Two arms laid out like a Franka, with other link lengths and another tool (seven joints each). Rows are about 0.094 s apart.
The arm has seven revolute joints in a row. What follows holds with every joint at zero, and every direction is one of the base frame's. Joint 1 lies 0.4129 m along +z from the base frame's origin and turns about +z. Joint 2 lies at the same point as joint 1 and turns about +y. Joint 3 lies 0.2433 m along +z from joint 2 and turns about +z. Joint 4 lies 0.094 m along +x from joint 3 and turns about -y. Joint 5 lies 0.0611 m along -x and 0.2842 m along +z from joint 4 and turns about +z. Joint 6 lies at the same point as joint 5 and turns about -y. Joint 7 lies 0.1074 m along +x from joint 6 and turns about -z. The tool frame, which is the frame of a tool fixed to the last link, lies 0.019 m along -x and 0.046 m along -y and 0.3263 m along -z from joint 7; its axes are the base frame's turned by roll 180, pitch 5.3 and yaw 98.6 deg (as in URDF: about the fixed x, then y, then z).
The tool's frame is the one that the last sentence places.
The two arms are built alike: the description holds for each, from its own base.
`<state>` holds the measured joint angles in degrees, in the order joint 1, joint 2, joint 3, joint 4, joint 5, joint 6, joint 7, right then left.
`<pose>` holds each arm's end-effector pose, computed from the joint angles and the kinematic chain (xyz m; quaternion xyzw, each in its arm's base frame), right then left.
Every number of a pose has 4 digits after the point. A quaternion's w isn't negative.
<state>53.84 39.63 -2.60 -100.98 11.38 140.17 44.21 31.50 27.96 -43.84 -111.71 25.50 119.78 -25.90</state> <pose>0.3164 0.4051 0.0323 -0.6581 -0.7521 0.0318 0.0141 0.4482 -0.1156 0.1155 -0.6469 -0.7593 0.0495 0.0507</pose>
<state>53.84 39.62 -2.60 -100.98 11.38 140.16 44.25 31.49 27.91 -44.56 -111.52 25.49 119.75 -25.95</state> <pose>0.3163 0.4051 0.0324 -0.6584 -0.7519 0.0319 0.0141 0.4496 -0.1219 0.1186 -0.6507 -0.7563 0.0490 0.0469</pose>
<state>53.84 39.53 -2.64 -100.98 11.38 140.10 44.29 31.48 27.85 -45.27 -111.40 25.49 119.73 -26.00</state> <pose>0.3168 0.4051 0.0331 -0.6588 -0.7515 0.0316 0.0141 0.4503 -0.1281 0.1215 -0.6545 -0.7532 0.0486 0.0436</pose>
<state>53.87 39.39 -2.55 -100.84 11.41 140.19 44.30 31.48 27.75 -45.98 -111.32 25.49 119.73 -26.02</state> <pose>0.3174 0.4080 0.0352 -0.6584 -0.7520 0.0285 0.0148 0.4509 -0.1342 0.1244 -0.6586 -0.7499 0.0481 0.0402</pose>
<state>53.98 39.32 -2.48 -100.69 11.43 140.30 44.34 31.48 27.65 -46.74 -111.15 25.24 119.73 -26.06</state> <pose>0.3174 0.4110 0.0367 -0.6577 -0.7527 0.0257 0.0153 0.4517 -0.1417 0.1281 -0.6616 -0.7474 0.0489 0.0356</pose>
